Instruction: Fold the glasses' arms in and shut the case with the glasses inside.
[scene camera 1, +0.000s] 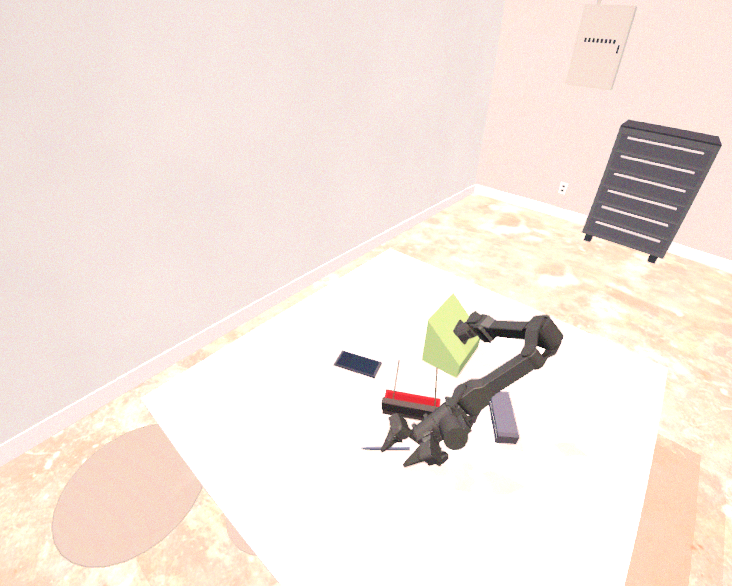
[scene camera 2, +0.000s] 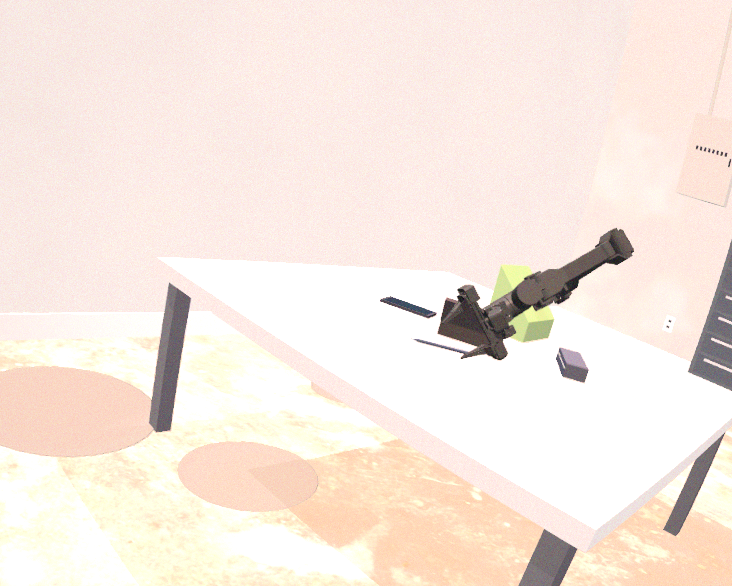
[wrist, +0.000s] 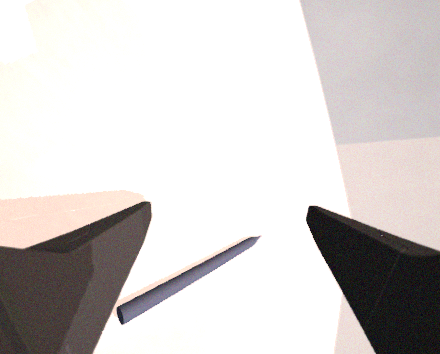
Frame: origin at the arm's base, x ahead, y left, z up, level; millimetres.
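Where they show: gripper, fingertip midpoint: (scene camera 1: 392, 458) (scene camera 2: 451, 341) (wrist: 230, 211); arm's base, origin of the base link: (scene camera 1: 461, 332).
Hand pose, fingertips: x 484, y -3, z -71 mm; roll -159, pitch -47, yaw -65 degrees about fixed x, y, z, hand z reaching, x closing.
Each offset is from my fingertips to the top centre of the thing. "pt": to the spot under its first point. Level surfaces: height alone.
The glasses case @(pt dx -119, dy -54, dz +38 mm) (scene camera 1: 396, 408) (scene camera 2: 454, 331) is dark brown with a red inside and stands open on the table. The glasses' two thin arms (scene camera 1: 396, 375) stick out from it, unfolded and roughly parallel, in scene camera 1; the rest of the glasses cannot be made out. My gripper (scene camera 1: 394, 457) (scene camera 2: 453, 340) (wrist: 230, 211) is open and empty, on the pen's side of the case. The arm hides the right end of the case in scene camera 1 and part of it in scene camera 2. Neither case nor glasses show in the wrist view.
A slim pen @(dx -30, dy -40, dz -26 mm) (scene camera 1: 398, 448) (scene camera 2: 436, 344) (wrist: 190, 278) lies below the fingers. A dark phone @(dx -256, dy -271, dz -27 mm) (scene camera 1: 357, 364) (scene camera 2: 407, 306), a grey-purple box @(dx -294, dy +216, dz -1 mm) (scene camera 1: 504, 417) (scene camera 2: 572, 361) and a green wedge block (scene camera 1: 436, 348) (scene camera 2: 536, 329) are on the white table @(dz -35 mm) (scene camera 1: 305, 342) (scene camera 2: 305, 305) (wrist: 200, 100).
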